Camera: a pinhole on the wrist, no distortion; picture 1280 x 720 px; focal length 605.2 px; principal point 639.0 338.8 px. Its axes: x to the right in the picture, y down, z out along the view. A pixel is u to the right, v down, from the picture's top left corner.
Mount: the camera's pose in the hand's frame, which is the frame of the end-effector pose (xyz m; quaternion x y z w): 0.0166 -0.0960 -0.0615 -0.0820 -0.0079 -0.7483 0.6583
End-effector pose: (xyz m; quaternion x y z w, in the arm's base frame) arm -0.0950 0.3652 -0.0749 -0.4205 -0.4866 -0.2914 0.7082
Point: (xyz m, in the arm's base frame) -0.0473 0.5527 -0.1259
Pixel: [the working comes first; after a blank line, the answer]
In the camera's frame: -0.2047 -0.0982 0.2171

68 65
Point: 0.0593 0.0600 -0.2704
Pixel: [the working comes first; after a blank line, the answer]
In the camera's frame: -0.1601 -0.1299 -0.3044

behind the camera
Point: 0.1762 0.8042 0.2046
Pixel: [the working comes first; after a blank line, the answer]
In the camera's frame: -0.4246 0.2403 0.4612

82 654
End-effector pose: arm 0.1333 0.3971 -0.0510 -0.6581 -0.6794 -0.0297 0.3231
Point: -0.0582 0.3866 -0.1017
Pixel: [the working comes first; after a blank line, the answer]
In the camera's frame: 0.0906 -0.0721 0.1564

990 60
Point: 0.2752 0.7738 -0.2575
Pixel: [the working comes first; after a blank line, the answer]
In the camera's frame: -0.3304 0.1416 0.4063

147 550
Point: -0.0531 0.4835 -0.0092
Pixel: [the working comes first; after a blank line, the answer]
In the camera's frame: 0.0890 0.0609 0.1392

1026 603
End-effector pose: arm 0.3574 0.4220 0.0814 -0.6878 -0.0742 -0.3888 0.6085
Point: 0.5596 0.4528 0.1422
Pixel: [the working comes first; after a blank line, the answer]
In the camera's frame: -0.1484 0.1084 0.2146

221 644
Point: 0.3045 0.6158 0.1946
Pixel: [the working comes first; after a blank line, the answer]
In the camera's frame: 0.1049 -0.0647 0.1987

959 142
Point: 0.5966 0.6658 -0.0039
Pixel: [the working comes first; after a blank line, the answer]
In the camera's frame: -0.1852 -0.0649 0.4062

363 242
